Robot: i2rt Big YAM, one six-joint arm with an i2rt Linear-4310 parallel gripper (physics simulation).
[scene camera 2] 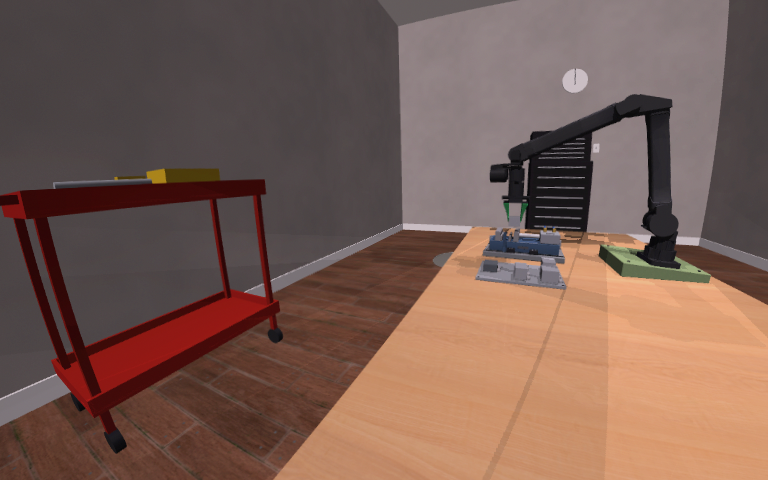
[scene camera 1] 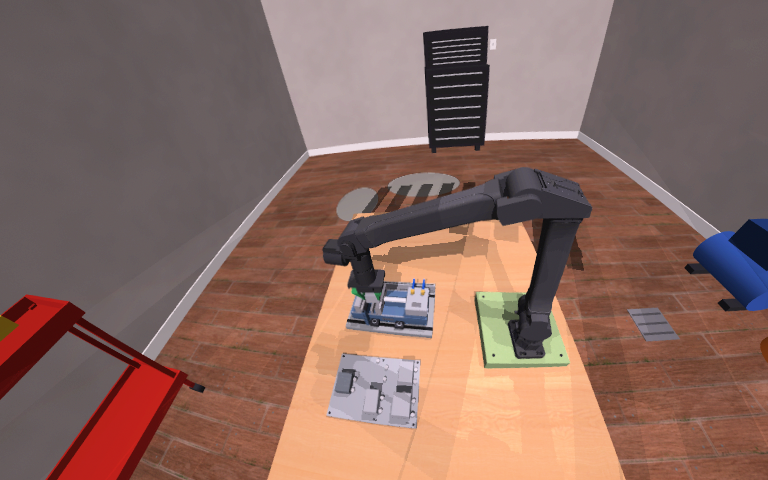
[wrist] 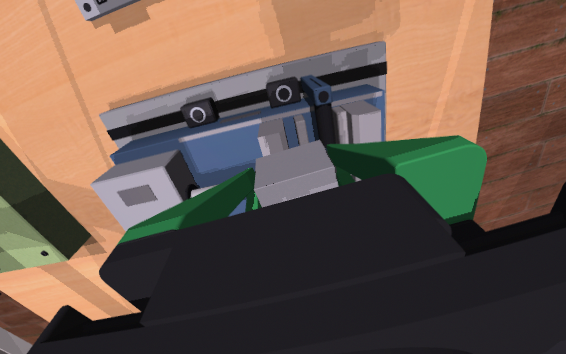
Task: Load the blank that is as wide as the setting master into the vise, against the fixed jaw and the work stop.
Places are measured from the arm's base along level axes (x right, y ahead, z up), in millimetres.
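Pixels of known places: gripper, fingertip midpoint: (scene camera 2: 514, 221) (scene camera 1: 372, 298) (wrist: 292, 166); arm's base, link origin: (scene camera 2: 656, 261) (scene camera 1: 524, 339).
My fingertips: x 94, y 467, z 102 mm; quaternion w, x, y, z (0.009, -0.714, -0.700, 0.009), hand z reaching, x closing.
For each thing: its top centre in the pictures, then the offset to it from my fingertips. "*": a spot on its surface instead.
- grey rectangular blank, top centre: (wrist: 306, 221) (scene camera 1: 372, 288) (scene camera 2: 514, 216) dx +28, dy -1, dz +17 mm
- blue vise, top centre: (wrist: 253, 203) (scene camera 1: 388, 294) (scene camera 2: 524, 230) dx +45, dy -44, dz -40 mm
- grey jaw block, surface spot: (wrist: 366, 122) * dx +6, dy +59, dz -43 mm
- blue bracket with a black rod, surface spot: (wrist: 318, 93) * dx -25, dy +30, dz -42 mm
- grey plate, surface spot: (scene camera 1: 338, 405) * dx -289, dy +87, dz -132 mm
- vise's grey end housing, surface spot: (wrist: 140, 192) (scene camera 1: 414, 305) * dx +4, dy -131, dz -43 mm
My gripper (scene camera 1: 369, 300) (scene camera 2: 514, 217) (wrist: 292, 166) has green fingers shut on a grey rectangular blank (scene camera 2: 514, 215) (wrist: 294, 165). It holds the blank over the blue vise (scene camera 1: 394, 309) (scene camera 2: 525, 246) (wrist: 225, 149), toward its jaw end; in scene camera 2 the underside is close above the jaws. In the wrist view, a light grey jaw (wrist: 271, 137) shows beyond the blank, and another grey jaw block (wrist: 366, 122) stands right of it. A blue bracket with a black rod (wrist: 318, 93), which looks like the work stop, lies between. The blank's lower end is hidden, so contact cannot be told.
A grey plate (scene camera 1: 338, 405) carries several blocks, including a darker one (scene camera 1: 343, 382) (scene camera 2: 489, 266). The vise's grey end housing (scene camera 1: 416, 301) (wrist: 140, 192) has blue and yellow fittings. The arm stands on a green base (scene camera 1: 491, 331) (scene camera 2: 628, 266). A red cart (scene camera 2: 186, 339) stands left of the table.
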